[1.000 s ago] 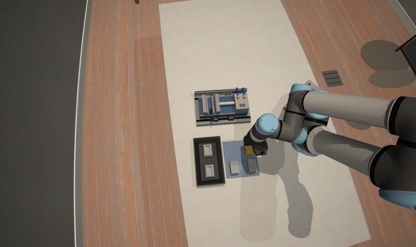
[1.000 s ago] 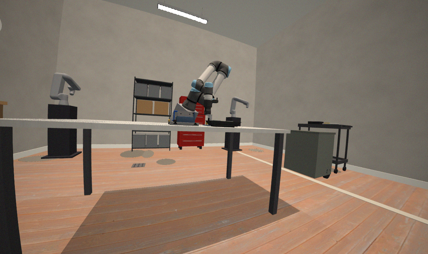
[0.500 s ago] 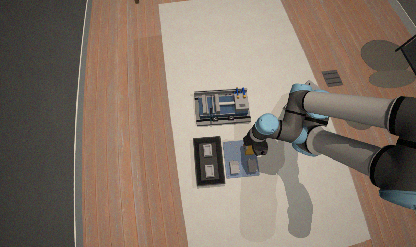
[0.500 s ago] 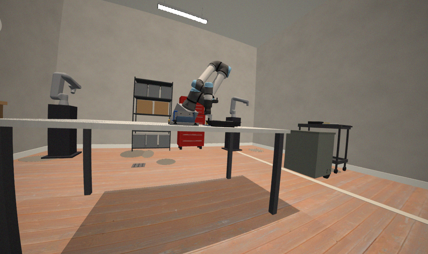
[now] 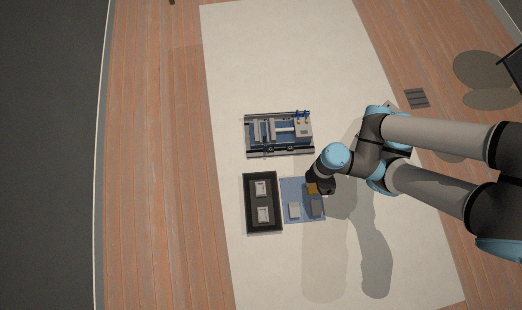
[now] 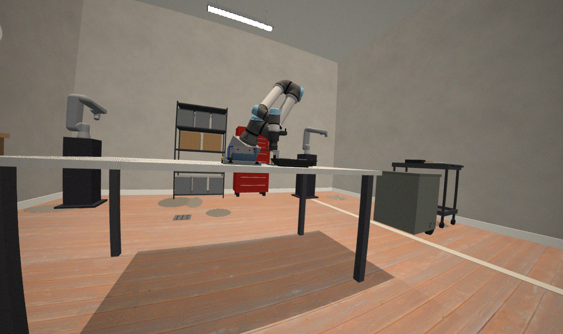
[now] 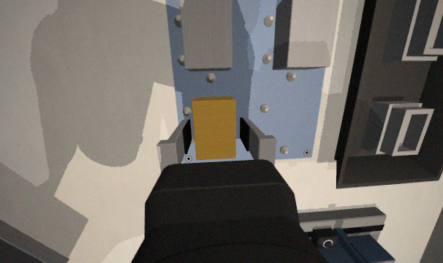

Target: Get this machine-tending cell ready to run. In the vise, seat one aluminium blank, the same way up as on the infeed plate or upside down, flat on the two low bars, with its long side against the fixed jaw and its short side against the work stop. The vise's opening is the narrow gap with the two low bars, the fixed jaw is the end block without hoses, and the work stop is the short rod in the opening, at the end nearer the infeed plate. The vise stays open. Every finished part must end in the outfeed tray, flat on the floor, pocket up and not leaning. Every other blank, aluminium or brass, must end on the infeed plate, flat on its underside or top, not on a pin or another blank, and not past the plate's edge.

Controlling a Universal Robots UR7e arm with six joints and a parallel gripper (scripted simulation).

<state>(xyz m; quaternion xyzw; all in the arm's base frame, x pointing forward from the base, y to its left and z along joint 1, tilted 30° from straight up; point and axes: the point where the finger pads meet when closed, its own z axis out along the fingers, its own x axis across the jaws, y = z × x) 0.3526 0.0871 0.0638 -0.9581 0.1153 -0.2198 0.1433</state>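
The brass blank lies 30 mm below my hand. Also, from my hand: blue infeed plate 50 mm ahead, 30 mm to the left, 50 mm below; black work stop rod 140 mm ahead, 230 mm to the right, 40 mm above; moving jaw 100 mm ahead, 260 mm to the right, 20 mm above.
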